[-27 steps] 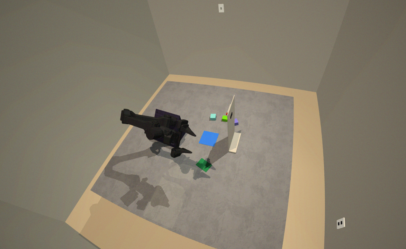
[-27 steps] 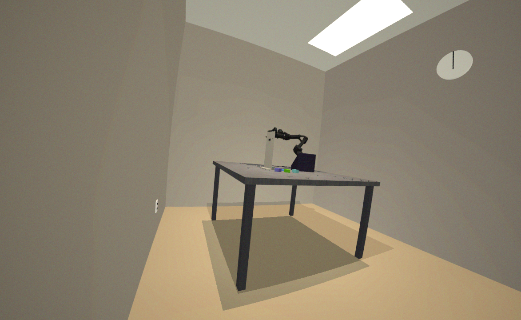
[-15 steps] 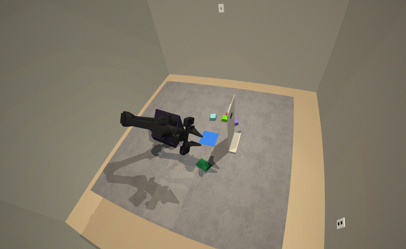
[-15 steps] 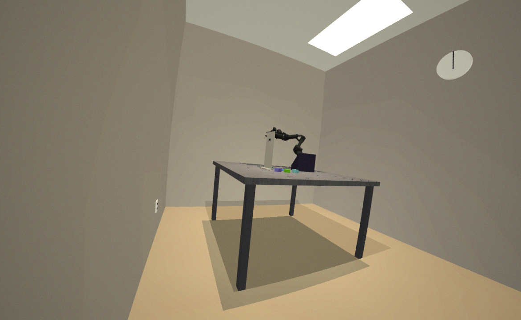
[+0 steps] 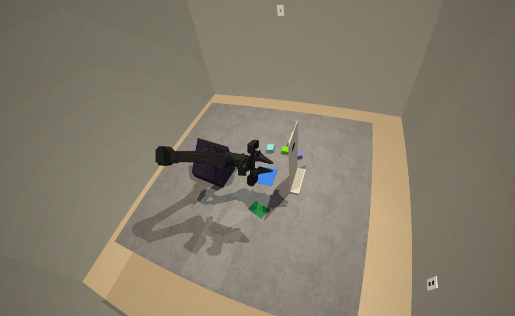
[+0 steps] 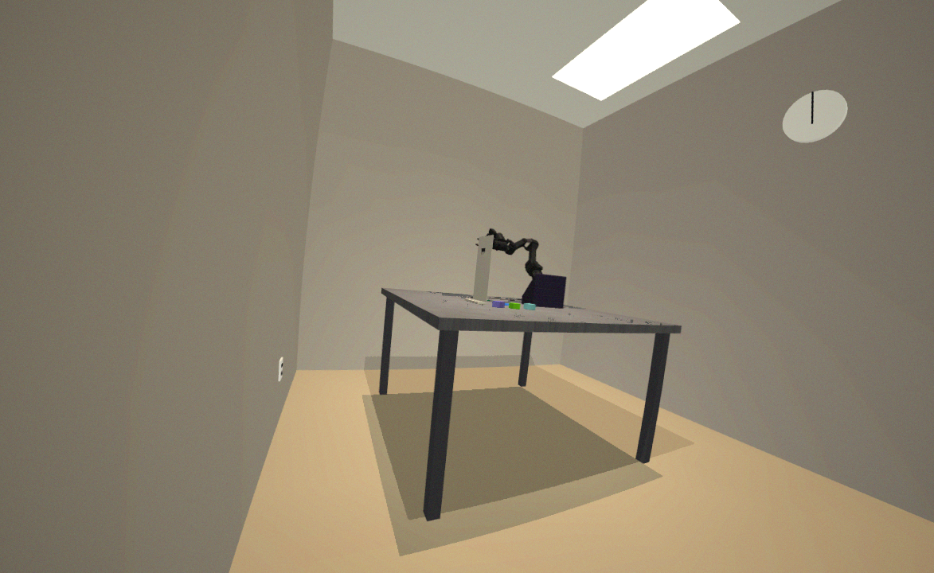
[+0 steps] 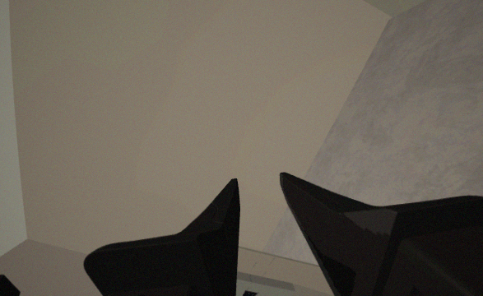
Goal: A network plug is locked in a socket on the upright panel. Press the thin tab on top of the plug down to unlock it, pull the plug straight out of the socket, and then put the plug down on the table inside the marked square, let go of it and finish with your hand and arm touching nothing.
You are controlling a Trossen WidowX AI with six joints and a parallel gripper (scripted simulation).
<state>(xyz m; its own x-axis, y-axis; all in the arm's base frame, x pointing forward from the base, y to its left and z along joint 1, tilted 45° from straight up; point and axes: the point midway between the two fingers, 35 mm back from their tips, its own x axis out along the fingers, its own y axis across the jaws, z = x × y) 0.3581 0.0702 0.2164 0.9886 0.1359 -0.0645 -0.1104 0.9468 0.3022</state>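
The network plug lies 200 mm to the left of my gripper tip, 60 mm below it and 10 mm behind it. The rest, counted from my gripper tip: upright beige panel: 190 mm to the left, 180 mm below, 10 mm ahead; green square: 360 mm below, 90 mm behind, 50 mm to the right; blue marked square: 360 mm below, 160 mm to the left, 160 mm behind.
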